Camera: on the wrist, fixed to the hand. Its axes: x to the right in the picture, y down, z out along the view.
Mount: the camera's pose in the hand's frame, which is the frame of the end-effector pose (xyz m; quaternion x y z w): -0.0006 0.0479 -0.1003 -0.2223 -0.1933 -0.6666 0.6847
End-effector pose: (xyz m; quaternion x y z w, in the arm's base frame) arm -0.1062 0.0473 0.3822 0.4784 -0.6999 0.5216 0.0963
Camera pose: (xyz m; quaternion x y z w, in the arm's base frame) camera -0.1793 0.1300 0.3951 0.8735 -0.2949 0.0449 0.3847
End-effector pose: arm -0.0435 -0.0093 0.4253 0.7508 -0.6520 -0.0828 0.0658
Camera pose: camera -0.0689 -0.0164 0.5333 0.9181 0.0597 -0.3906 0.0307
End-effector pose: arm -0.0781 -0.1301 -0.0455 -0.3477 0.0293 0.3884 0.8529
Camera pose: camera -0.0892 -0.1704 -0.1485 -0.3721 -0.4629 -0.2289 0.7713
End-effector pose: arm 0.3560 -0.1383 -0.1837 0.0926 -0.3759 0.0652 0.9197
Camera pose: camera 0.4146 -0.0697 -0.2485 0.1221 -0.3879 -0.6699 0.6211
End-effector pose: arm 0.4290 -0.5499 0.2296 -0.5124 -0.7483 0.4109 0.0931
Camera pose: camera 0.5186 -0.4917 0.2604 0.2067 -0.9633 0.1520 0.0791
